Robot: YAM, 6 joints.
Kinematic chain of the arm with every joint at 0, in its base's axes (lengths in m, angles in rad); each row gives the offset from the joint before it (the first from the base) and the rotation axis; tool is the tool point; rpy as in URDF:
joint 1: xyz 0 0 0.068 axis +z
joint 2: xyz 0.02 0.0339 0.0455 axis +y
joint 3: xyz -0.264 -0.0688 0 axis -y
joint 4: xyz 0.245 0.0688 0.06 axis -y
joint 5: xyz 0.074 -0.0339 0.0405 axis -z
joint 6: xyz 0.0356 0 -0.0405 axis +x
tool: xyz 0 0 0 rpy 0 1.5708 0
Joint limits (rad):
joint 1: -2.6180..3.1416
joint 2: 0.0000..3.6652
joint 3: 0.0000..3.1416
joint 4: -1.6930..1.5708
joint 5: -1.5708..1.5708
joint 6: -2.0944..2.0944
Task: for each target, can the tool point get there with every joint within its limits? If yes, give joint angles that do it. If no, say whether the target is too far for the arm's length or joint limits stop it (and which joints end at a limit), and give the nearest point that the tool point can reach.
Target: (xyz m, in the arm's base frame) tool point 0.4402 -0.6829 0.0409
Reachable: no: too far | nearest point 0.3485 -0.5406 0.0564 | short by 0.170 m
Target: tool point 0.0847 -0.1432 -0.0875
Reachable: yes | joints -0.9560 2.5314 0.5275 0.2250 0.3855 0.9775
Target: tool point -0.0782 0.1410 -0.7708
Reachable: no: too far | nearest point -0.1003 0.1809 -0.3779 | short by 0.396 m
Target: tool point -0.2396 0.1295 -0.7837
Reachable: no: too far | nearest point -0.2286 0.1236 -0.3802 | short by 0.404 m
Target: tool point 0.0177 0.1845 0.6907
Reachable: yes | joints 1.4845 1.6390 2.3424 0.8733 0.0475 -0.8351
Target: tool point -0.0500 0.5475 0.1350
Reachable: yes | joints 1.6860 2.4493 1.8422 0.0511 0.3805 -0.3761
